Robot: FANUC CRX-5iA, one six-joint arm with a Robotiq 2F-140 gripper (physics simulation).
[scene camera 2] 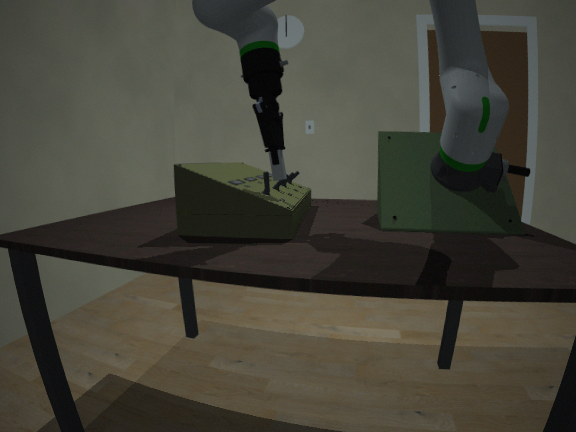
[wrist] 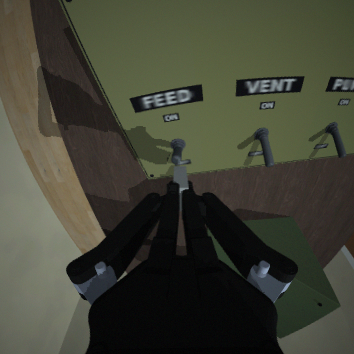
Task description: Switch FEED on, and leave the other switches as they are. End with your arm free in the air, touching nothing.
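The sloped yellow-green switch panel stands on the table. The FEED lever stands nearly vertical in the scene view and looks short in the wrist view, turned toward its ON side compared with the others. The VENT lever and the partly labelled lever to its right lean down toward OFF. My gripper is shut and empty, its tips low over the panel, just on the OFF side of the FEED lever. A narrow gap shows in the scene view; contact is unclear in the wrist view.
A green box stands on the dark table to the right of the panel in the scene view. The arm's grey joint is in front of it. The table's edge curves along the left in the wrist view.
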